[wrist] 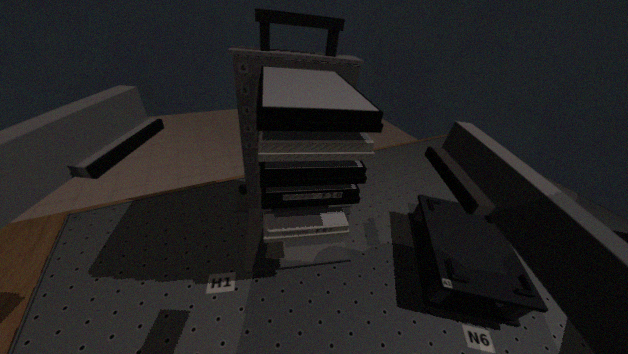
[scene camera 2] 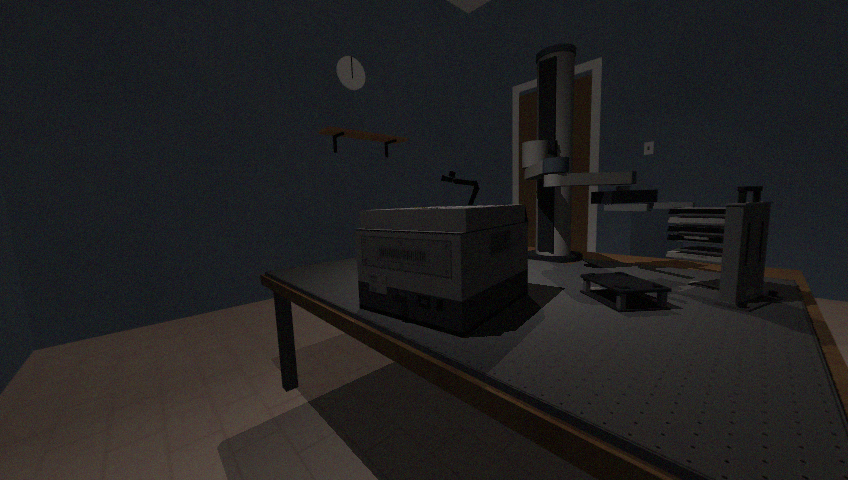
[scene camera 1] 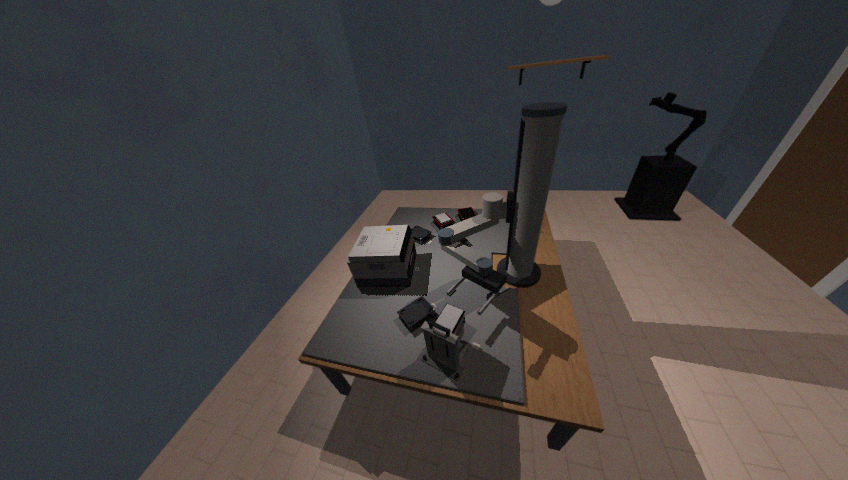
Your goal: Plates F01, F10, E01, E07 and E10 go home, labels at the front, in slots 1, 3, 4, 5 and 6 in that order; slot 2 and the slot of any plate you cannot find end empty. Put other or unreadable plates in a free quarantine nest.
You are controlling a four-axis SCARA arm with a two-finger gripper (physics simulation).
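Where they show: gripper, between the fingertips: [wrist: 298, 121] [scene camera 2: 671, 206] [scene camera 1: 462, 303]; arm's base, origin of its link: [scene camera 2: 552, 257] [scene camera 1: 518, 271].
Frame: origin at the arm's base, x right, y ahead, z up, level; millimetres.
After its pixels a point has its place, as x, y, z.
My gripper [scene camera 1: 465, 300] {-470, 273, 238} [scene camera 2: 671, 206] {-470, 273, 238} [wrist: 298, 121] {-470, 273, 238} is open and empty, facing the front of the plate rack [scene camera 1: 436, 350] {-633, 365, 113} [scene camera 2: 740, 255] {-619, 409, 131} [wrist: 245, 165] {-630, 274, 106} from a short distance. In the wrist view, the rack holds, from the top, a black plate [wrist: 320, 120] {-490, 299, 228} with a pale top, a white plate [wrist: 317, 146] {-490, 299, 208}, a black plate [wrist: 314, 174] {-489, 300, 183}, a black plate with a label [wrist: 312, 196] {-489, 300, 161} that reads faintly as F10, and, below a gap, a white plate [wrist: 306, 231] {-489, 299, 114} whose faint label looks like F01. I see no readable label on the fronts of the upper three plates.
A black nest [scene camera 1: 416, 313] {-435, 517, 62} [scene camera 2: 624, 282] {-429, 539, 63} [wrist: 470, 250] {-409, 505, 63} stands beside the rack, near the tag N6 [wrist: 478, 339] {-337, 456, 13}. A boxy instrument [scene camera 1: 380, 255] {-235, 754, 259} [scene camera 2: 416, 255] {-164, 979, 165} stands on the table. Farther back are a dark nest [scene camera 1: 420, 233] {255, 682, 62} and two red-edged nests [scene camera 1: 442, 220] [scene camera 1: 466, 212] {577, 375, 62}. The arm's column [scene camera 1: 532, 196] {-75, 2, 544} [scene camera 2: 565, 148] {-66, 37, 481} stands beside them.
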